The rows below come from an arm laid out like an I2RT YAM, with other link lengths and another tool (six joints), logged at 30 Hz.
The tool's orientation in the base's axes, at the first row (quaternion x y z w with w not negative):
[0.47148 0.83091 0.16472 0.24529]
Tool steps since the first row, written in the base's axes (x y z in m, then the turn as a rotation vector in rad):
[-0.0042 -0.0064 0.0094 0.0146 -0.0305 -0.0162]
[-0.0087 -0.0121 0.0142 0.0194 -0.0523 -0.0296]
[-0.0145 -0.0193 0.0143 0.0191 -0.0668 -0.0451]
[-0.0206 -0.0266 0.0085 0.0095 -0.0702 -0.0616]
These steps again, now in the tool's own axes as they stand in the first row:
[-0.0061 -0.0014 -0.0104 -0.0286 -0.0132 0.0203]
[-0.0103 -0.0050 -0.0171 -0.0462 -0.0275 0.0331]
[-0.0140 -0.0126 -0.0208 -0.0547 -0.0428 0.0451]
[-0.0162 -0.0235 -0.0197 -0.0493 -0.0596 0.0532]

